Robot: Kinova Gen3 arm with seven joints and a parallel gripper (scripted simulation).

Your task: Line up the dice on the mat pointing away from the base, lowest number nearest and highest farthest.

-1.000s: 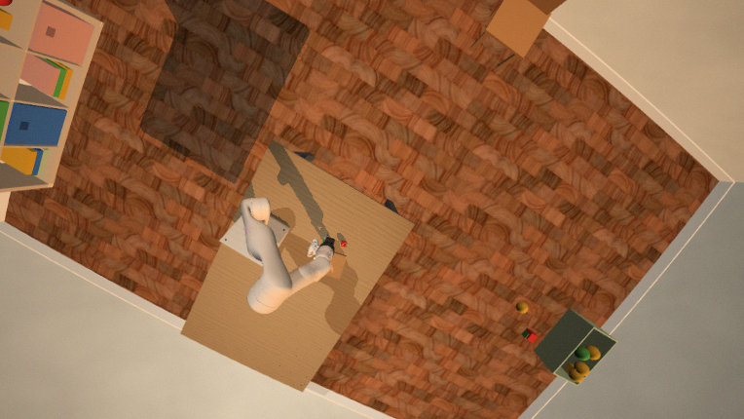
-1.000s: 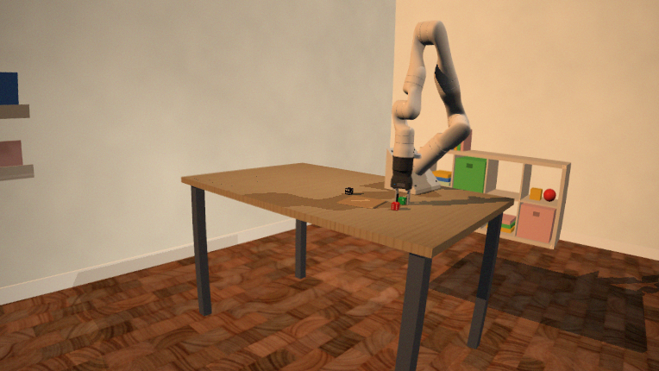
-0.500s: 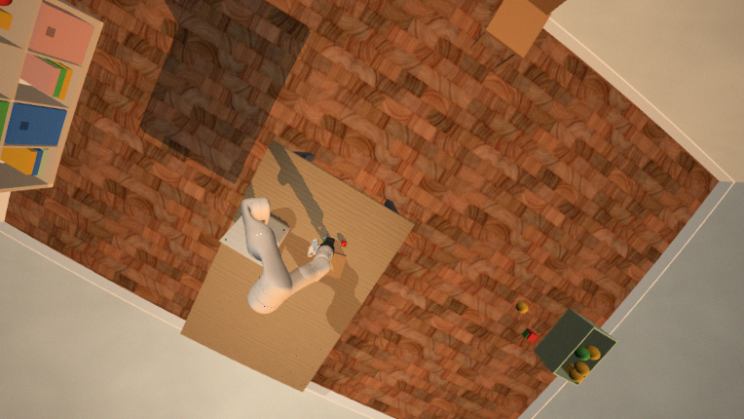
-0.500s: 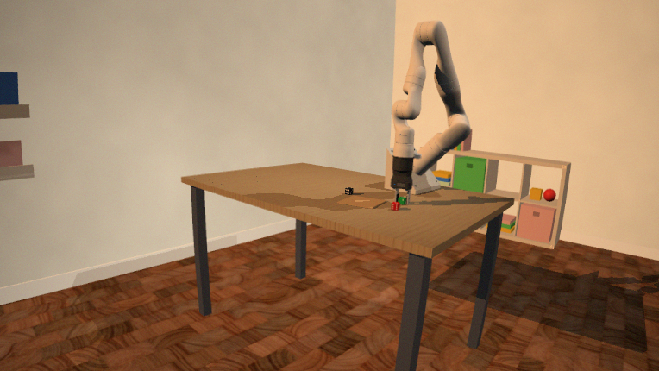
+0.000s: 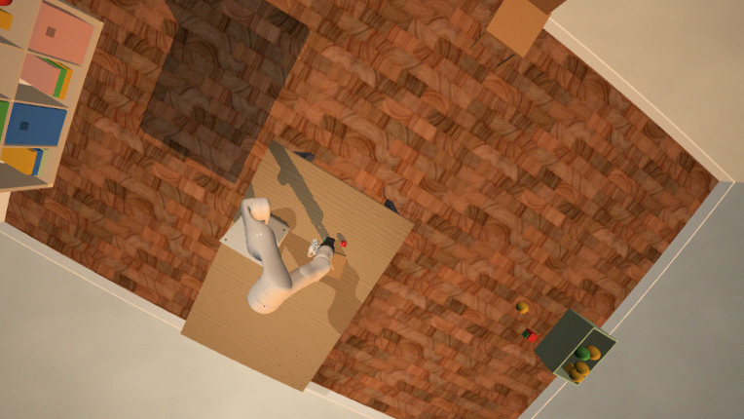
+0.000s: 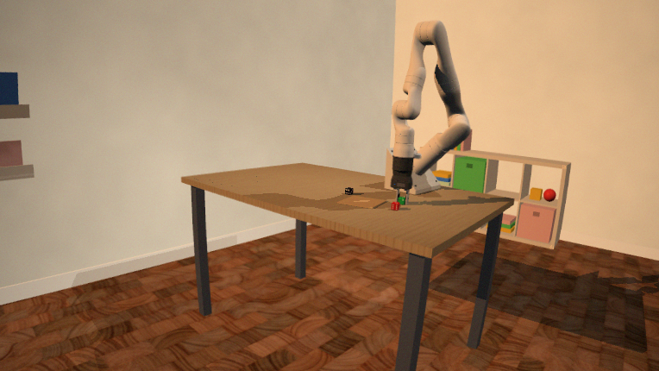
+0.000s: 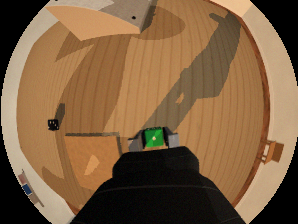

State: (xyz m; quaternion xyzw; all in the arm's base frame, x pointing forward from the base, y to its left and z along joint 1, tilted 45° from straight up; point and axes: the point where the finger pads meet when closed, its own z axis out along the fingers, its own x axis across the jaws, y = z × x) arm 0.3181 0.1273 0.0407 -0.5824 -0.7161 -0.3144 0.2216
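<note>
Right now my hand is 1 cm above the green die. From my hand the other things lie so: red die (9 cm ahead, 3 cm to the left, 1 cm below); then black die (2 cm ahead, 24 cm to the right, 1 cm below); then tan mat (9 cm ahead, 12 cm to the right, 2 cm below).
</note>
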